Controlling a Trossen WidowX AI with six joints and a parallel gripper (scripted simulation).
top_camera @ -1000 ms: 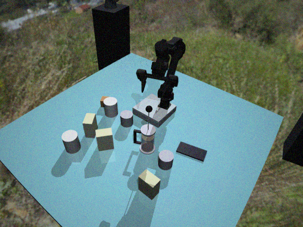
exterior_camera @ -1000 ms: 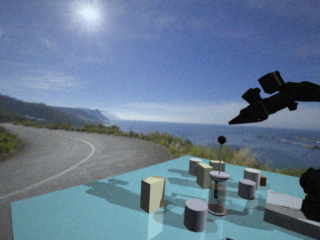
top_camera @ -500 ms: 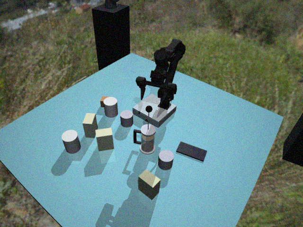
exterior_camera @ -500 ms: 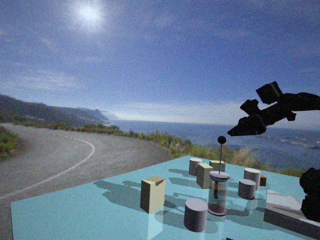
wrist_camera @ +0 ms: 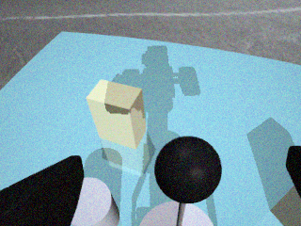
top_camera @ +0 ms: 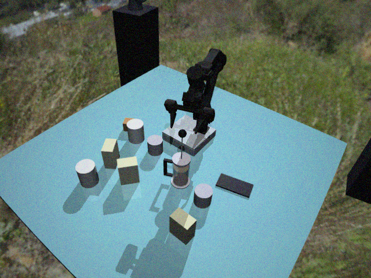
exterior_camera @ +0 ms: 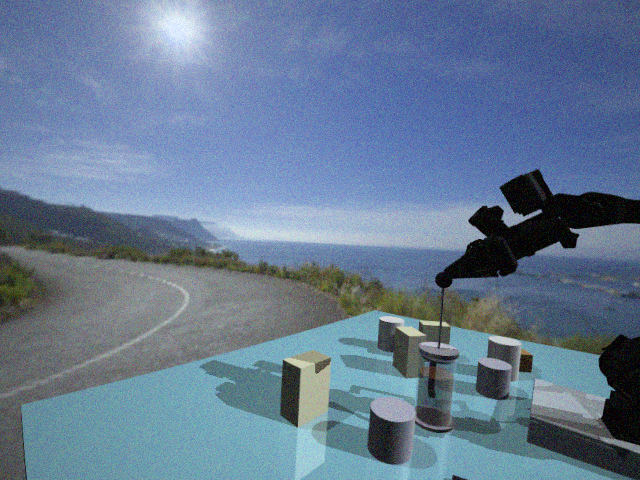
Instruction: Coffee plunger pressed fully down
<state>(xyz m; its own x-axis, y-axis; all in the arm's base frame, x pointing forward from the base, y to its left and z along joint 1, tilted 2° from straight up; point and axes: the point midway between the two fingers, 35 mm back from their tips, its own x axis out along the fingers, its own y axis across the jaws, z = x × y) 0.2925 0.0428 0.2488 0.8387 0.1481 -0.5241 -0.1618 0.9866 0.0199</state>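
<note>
The coffee press lies 1 cm ahead of my gripper tip, 2 cm to the right of it and 15 cm below it. The rest, counted from my gripper tip: dark flat plate 9 cm behind, 21 cm to the left, 28 cm below.
</note>
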